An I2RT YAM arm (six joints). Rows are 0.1 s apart.
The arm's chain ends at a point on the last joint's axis. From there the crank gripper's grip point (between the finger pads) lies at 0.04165 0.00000 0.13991 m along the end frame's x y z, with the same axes.
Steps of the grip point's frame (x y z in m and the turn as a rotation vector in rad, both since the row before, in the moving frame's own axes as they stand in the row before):
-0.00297, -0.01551, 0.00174, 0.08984, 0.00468, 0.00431
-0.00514, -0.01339, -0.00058, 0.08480, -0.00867, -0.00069
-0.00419, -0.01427, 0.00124, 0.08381, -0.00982, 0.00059
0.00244, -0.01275, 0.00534, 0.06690, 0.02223, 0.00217
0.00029, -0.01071, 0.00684, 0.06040, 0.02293, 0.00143
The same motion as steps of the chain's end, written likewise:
-0.00365, -0.00315, 0.00249, 0.08984, 0.00468, 0.00431
-0.00392, -0.00150, -0.00043, 0.08480, -0.00867, -0.00069
-0.00282, -0.00257, 0.00133, 0.08381, -0.00982, 0.00059
-0.00067, -0.00352, 0.00661, 0.06690, 0.02223, 0.00217
-0.00291, -0.00236, 0.00808, 0.06040, 0.02293, 0.00143

